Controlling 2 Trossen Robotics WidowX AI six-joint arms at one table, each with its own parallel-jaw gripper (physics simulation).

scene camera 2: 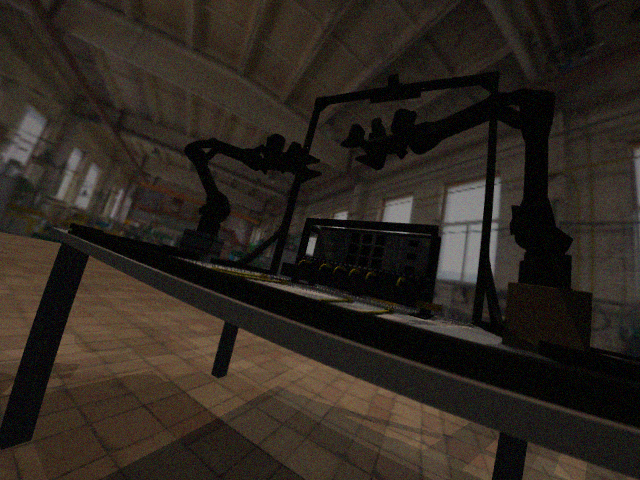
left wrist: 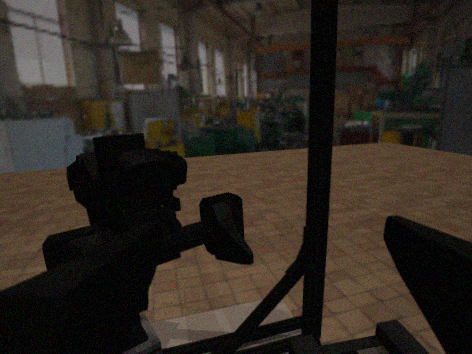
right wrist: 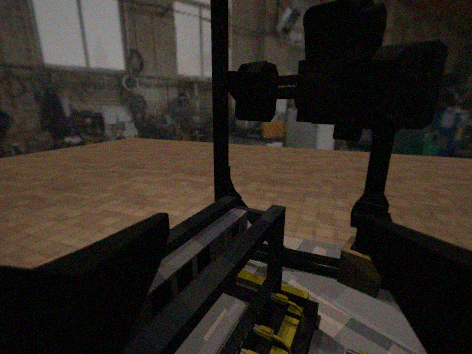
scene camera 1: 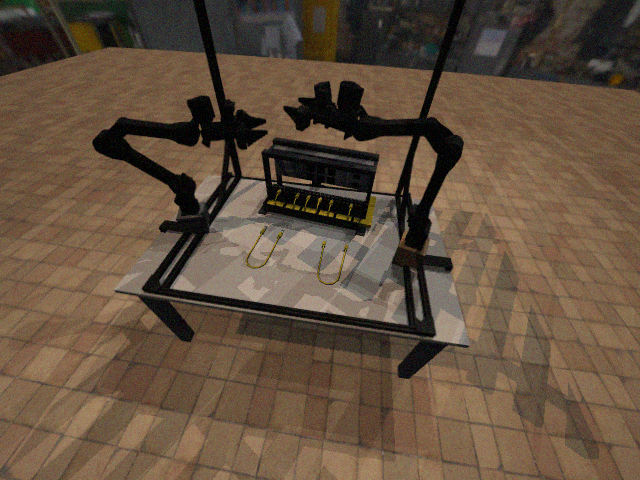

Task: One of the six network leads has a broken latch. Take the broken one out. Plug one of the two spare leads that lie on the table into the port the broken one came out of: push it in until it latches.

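Places are measured from the left arm's base along level axes (x right, y ahead, z up), in metres.
Pixels of known places: left gripper, fingertip midpoint: [scene camera 2: 348, 152] [left wrist: 272, 228] [right wrist: 273, 73] [scene camera 1: 291, 103]; right gripper, fingertip midpoint: [scene camera 2: 320, 167] [left wrist: 202, 279] [right wrist: 264, 223] [scene camera 1: 266, 126]; left arm's base, link origin: [scene camera 2: 544, 290] [right wrist: 365, 248] [scene camera 1: 414, 242]; right arm's base, link origin: [scene camera 2: 206, 234] [scene camera 1: 190, 210].
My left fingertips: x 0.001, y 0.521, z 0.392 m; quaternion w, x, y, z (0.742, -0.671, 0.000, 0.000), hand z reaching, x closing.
Observation:
Ahead of a thing's pixels: the offset from my left fingertips to its top centre. "spot": to the spot under its first point. Level surfaces: height alone.
Six yellow network leads @[spot: dx +0.054, dy -0.086, dz -0.403 m] [scene camera 1: 318, 201] [scene camera 2: 354, 273] stand in a row in the black rack @[dx +0.110, dy -0.050, dz -0.232 m] [scene camera 1: 267, 167] [scene camera 2: 372, 224] [right wrist: 225, 272]; some also show in the right wrist view [right wrist: 297, 312]. Which latch is broken cannot be told. Two spare yellow leads lie U-shaped on the table before the rack: one at left [scene camera 1: 255, 267], one at right [scene camera 1: 328, 283] [scene camera 2: 379, 311]. My left gripper [scene camera 1: 292, 104] [scene camera 2: 349, 150] is open and empty, high above the rack. My right gripper [scene camera 1: 265, 127] [scene camera 2: 319, 167] [right wrist: 264, 223] is open and empty, above the rack's left end.
The two grippers face each other. Black uprights [scene camera 1: 211, 56] [scene camera 1: 439, 62] [left wrist: 320, 165] [right wrist: 220, 100] rise beside the rack. A black rail frame [scene camera 1: 289, 311] runs round the white-grey table @[dz -0.495 m] [scene camera 1: 129, 281]. A brown block [scene camera 1: 410, 254] [scene camera 2: 547, 317] sits under the left arm's base.

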